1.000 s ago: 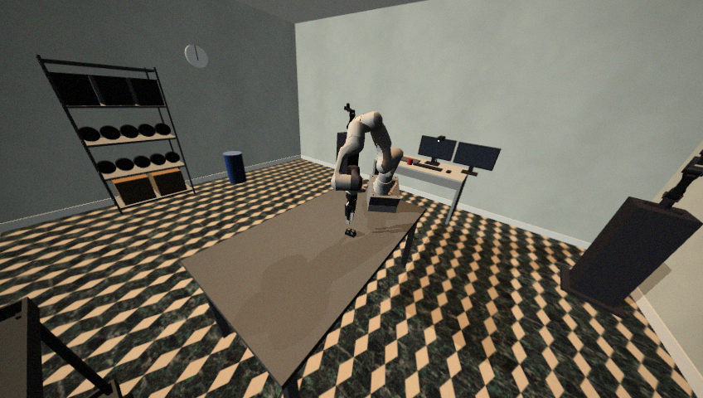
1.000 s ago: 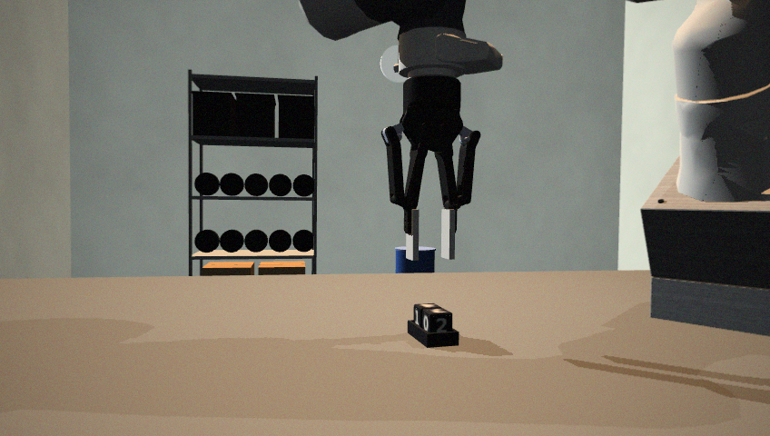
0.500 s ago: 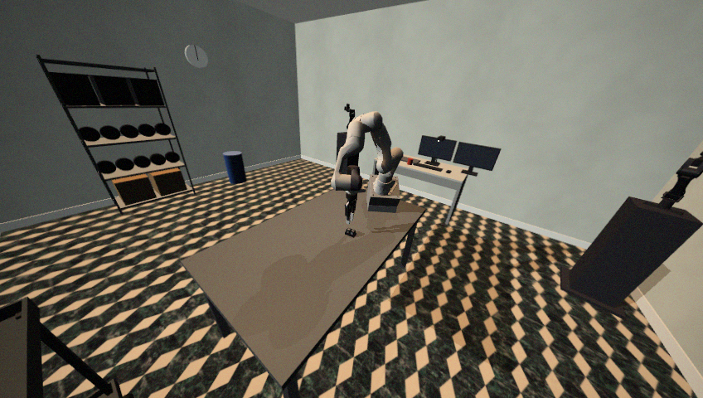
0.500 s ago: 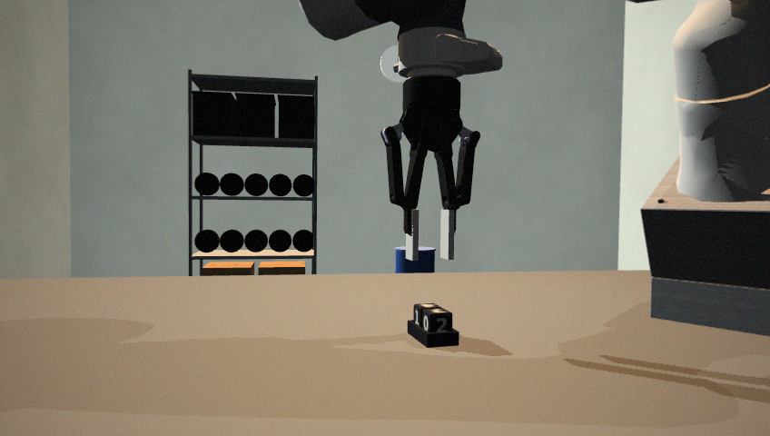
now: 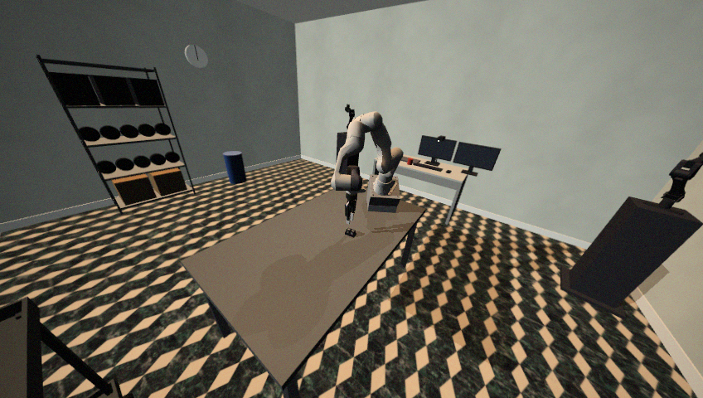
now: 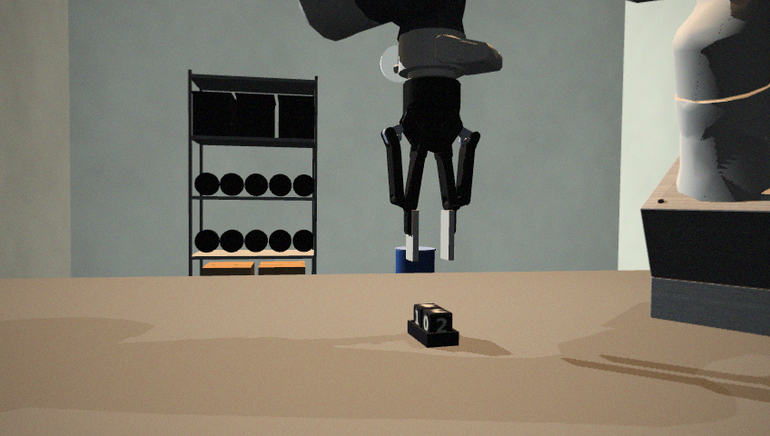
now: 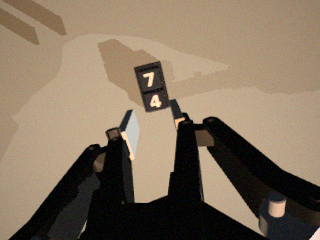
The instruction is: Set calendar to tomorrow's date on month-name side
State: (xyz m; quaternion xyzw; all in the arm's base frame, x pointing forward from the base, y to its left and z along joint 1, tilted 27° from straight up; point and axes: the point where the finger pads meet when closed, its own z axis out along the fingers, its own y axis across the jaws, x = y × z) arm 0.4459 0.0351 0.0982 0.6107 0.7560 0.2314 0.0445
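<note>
My gripper is now 120 mm above the black tray and 20 mm to the right of it.
</note>
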